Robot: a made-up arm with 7 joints. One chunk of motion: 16 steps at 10 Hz.
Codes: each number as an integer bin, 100 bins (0 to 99) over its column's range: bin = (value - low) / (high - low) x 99, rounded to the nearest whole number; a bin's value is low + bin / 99 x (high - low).
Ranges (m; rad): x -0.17..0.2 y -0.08..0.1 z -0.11..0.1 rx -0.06..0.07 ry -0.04..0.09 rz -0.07..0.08
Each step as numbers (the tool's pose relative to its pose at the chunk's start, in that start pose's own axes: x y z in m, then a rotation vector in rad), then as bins.
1 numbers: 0.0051 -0.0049 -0.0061 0.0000 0.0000 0.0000
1 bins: 47 41 49 46 30 46
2 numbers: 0.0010 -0.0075 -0.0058 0.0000 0.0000 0.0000
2 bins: 46 40 49 46 30 46
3 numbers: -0.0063 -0.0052 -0.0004 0.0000 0.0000 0.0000
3 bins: 44 41 52 46 30 46
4 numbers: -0.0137 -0.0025 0.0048 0.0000 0.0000 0.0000
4 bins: 42 43 54 46 30 46
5 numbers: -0.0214 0.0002 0.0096 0.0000 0.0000 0.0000
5 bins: 40 44 56 46 30 46
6 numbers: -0.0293 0.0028 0.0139 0.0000 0.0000 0.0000
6 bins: 38 46 58 46 30 46
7 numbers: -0.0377 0.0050 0.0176 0.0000 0.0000 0.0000
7 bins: 35 47 60 46 30 46
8 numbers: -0.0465 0.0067 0.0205 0.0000 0.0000 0.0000
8 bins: 33 48 62 46 30 46
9 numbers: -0.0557 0.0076 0.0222 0.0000 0.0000 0.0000
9 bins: 31 48 62 46 30 46
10 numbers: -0.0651 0.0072 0.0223 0.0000 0.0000 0.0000
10 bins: 28 48 62 46 30 46
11 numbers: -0.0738 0.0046 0.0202 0.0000 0.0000 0.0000
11 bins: 26 47 61 46 30 46
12 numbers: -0.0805 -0.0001 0.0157 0.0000 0.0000 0.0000
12 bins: 24 44 59 46 30 46
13 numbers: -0.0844 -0.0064 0.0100 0.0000 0.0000 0.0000
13 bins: 23 40 57 46 30 46
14 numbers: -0.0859 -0.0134 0.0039 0.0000 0.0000 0.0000
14 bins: 23 37 54 46 30 46
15 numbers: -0.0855 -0.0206 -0.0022 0.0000 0.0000 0.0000
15 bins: 23 33 51 46 30 46
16 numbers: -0.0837 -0.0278 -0.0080 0.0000 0.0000 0.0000
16 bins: 23 29 48 46 30 46
